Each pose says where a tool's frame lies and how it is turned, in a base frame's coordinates. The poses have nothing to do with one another.
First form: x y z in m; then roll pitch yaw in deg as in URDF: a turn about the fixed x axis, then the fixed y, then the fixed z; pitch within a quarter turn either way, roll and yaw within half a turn.
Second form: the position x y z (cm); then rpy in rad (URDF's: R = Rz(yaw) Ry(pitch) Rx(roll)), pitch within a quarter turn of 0, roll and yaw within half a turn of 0. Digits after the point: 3 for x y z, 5 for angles.
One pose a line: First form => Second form
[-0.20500, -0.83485, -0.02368, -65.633, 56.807, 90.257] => [-20.500, -83.485, -2.368, -1.14551, 0.99147, 1.57528]
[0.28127, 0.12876, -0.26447, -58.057, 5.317, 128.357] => [28.127, 12.876, -26.447, -1.01329, 0.09280, 2.24025]
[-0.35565, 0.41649, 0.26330, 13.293, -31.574, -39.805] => [-35.565, 41.649, 26.330, 0.23201, -0.55107, -0.69473]
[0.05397, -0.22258, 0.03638, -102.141, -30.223, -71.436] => [5.397, -22.258, 3.638, -1.78270, -0.52749, -1.24679]
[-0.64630, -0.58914, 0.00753, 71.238, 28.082, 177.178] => [-64.630, -58.914, 0.753, 1.24334, 0.49012, 3.09234]
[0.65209, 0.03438, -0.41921, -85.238, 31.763, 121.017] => [65.209, 3.438, -41.921, -1.48768, 0.55437, 2.11215]
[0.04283, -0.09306, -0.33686, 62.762, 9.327, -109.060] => [4.283, -9.306, -33.686, 1.09540, 0.16279, -1.90346]
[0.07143, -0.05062, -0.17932, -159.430, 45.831, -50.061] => [7.143, -5.062, -17.932, -2.78258, 0.79990, -0.87373]
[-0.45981, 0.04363, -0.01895, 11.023, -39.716, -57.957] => [-45.981, 4.363, -1.895, 0.19239, -0.69317, -1.01154]
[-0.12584, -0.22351, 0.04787, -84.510, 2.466, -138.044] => [-12.584, -22.351, 4.787, -1.47498, 0.04304, -2.40932]
